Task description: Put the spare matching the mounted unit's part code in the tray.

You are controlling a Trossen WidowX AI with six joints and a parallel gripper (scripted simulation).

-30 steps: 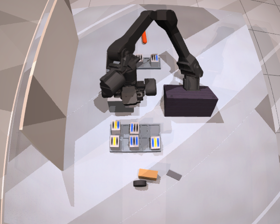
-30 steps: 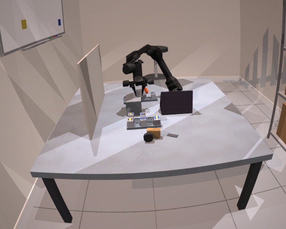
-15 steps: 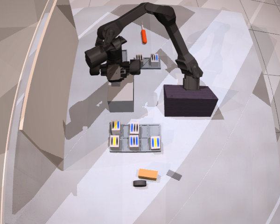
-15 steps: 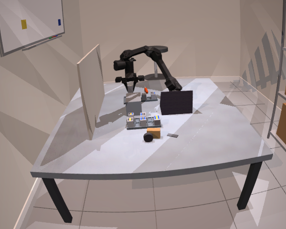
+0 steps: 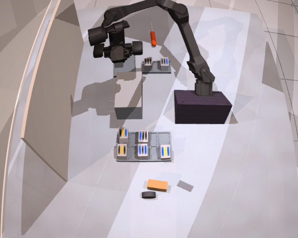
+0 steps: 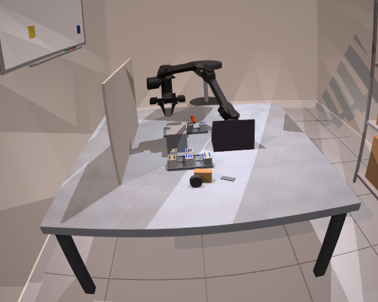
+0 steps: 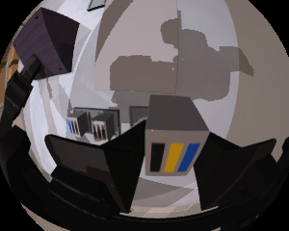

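Right now my gripper tip is 130 mm above the shallow grey tray, 80 mm to the left of it and 10 mm past it. The rest, counted from my gripper tip: holder (150 mm behind, 130 mm below, 50 mm to the right); spare block (30 mm above); grey box (110 mm to the left, 90 mm below, 30 mm behind).
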